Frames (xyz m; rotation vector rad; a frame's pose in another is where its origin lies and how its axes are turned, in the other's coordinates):
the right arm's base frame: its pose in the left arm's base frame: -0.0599 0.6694 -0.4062 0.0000 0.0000 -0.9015
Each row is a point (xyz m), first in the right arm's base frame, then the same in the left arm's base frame.
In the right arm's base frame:
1: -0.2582 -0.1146 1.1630
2: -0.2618 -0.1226 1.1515
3: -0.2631 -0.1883 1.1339
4: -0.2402 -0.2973 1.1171
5: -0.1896 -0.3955 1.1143
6: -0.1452 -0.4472 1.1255
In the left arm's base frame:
1: -0.3100 0.8008 0.7568
2: -0.3185 0.7987 0.7453
3: -0.3708 0.7589 0.7277
4: -0.4421 0.6733 0.7109
5: -0.4877 0.5727 0.7081
6: -0.5007 0.5058 0.7193

